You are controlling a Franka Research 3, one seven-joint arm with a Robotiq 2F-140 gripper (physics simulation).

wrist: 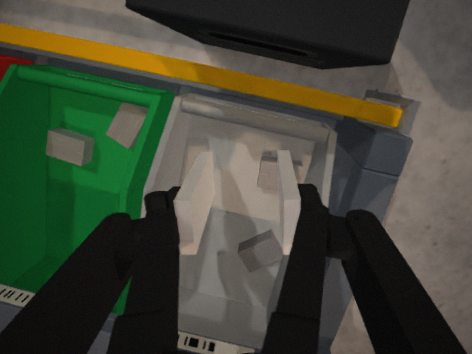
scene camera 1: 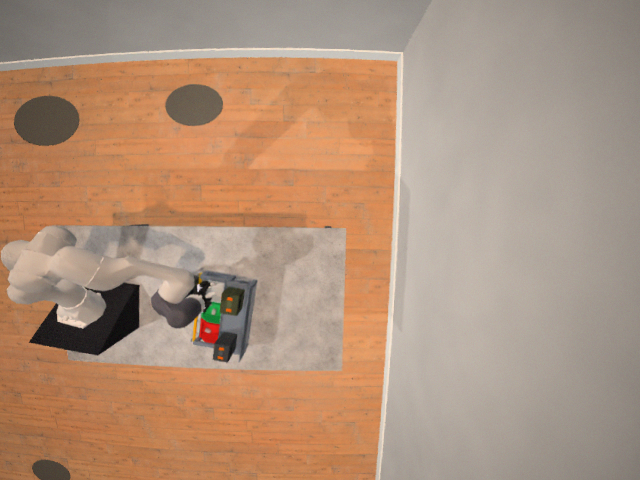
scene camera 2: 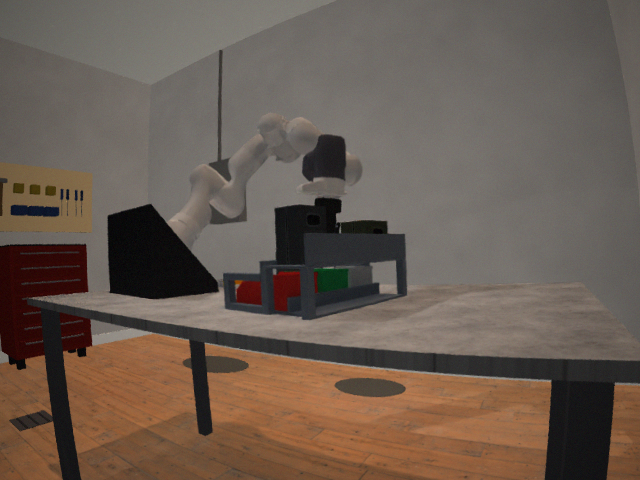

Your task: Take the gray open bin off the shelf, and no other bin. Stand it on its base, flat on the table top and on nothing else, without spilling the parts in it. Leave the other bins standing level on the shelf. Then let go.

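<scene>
The gray open bin [scene camera 1: 217,289] [scene camera 2: 360,276] [wrist: 240,142] sits in the lower tier of the shelf [scene camera 2: 401,268] [wrist: 382,147], at the end of the row beside the green bin [scene camera 1: 210,313] [scene camera 2: 332,279] [wrist: 80,200]. Two small gray parts show in it in the wrist view. My gripper [scene camera 1: 208,293] [wrist: 245,172] is partly open and empty, its pale fingertips over the gray bin's opening, one toward each side wall. Whether they touch the bin I cannot tell. In the scene camera 2 view the fingertips are hidden behind the cases and shelf. The red bin [scene camera 1: 209,331] [scene camera 2: 294,289] [wrist: 11,67] stands past the green one.
A dark case [scene camera 1: 224,347] [scene camera 2: 292,235] and an olive case [scene camera 1: 232,301] [scene camera 2: 364,227] rest on the shelf's upper tier, the olive one close to the gray bin. A yellow rail [wrist: 280,90] runs along the bins. Beyond it is a dark box [wrist: 300,25].
</scene>
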